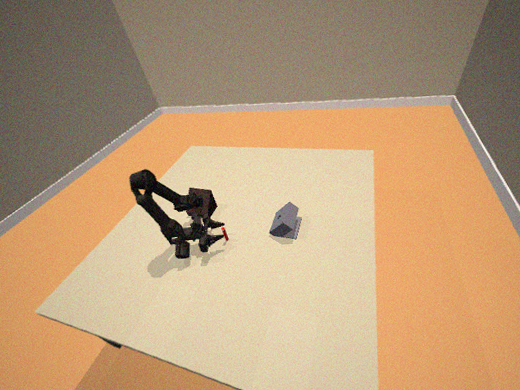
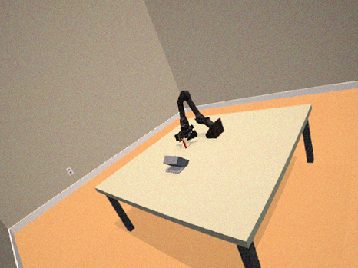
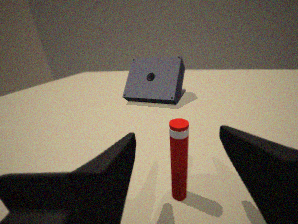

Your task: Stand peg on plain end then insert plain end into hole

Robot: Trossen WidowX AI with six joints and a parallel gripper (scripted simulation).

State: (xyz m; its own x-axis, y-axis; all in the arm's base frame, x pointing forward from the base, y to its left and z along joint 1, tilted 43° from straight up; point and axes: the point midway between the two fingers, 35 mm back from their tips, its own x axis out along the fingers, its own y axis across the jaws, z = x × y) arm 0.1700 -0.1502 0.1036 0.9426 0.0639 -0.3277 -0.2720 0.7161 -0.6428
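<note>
Right now the peg is 10 mm below my gripper tip. From my gripper tip the other things lie so: grey sloped panel (260 mm ahead, 90 mm to the left, 30 mm below); flat foot plate (280 mm ahead, 90 mm to the left, 70 mm below).
</note>
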